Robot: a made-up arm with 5 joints.
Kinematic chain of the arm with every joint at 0, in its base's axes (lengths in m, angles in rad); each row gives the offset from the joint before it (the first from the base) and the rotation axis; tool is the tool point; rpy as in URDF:
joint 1: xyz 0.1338 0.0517 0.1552 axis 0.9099 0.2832 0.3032
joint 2: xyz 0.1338 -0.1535 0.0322 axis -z
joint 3: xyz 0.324 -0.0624 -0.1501 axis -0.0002 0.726 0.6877
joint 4: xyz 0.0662 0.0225 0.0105 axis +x
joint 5: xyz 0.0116 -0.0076 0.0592 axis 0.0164 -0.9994 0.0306
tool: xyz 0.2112 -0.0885 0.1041 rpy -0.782 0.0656 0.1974
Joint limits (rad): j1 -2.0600..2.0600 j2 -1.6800..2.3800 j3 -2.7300..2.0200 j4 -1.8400..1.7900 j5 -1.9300..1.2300
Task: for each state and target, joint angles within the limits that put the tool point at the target. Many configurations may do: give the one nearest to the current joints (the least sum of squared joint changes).
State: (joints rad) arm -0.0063 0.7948 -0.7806 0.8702 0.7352
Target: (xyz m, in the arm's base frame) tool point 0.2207 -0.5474 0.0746
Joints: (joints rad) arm 0.1451 0.8320 -0.7446 0.9925 0.7192
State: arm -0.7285 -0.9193 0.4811 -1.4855 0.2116
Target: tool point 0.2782 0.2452 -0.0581
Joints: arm -0.6675 -1.0391 0.7941 -1.5611 0.6789
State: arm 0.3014 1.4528 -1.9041 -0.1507 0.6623
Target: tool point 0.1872 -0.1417 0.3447
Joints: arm -0.2901 1.5488 -1.7535 -0.2063 0.5133
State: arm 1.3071 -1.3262 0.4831 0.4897 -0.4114
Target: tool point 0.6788 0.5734 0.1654
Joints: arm 1.2604 -0.6057 0.3622 0.5964 -0.2949
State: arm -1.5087 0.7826 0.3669 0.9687 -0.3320
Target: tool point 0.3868 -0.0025 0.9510
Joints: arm -2.0374 0.3013 0.4352 0.9676 -0.5705
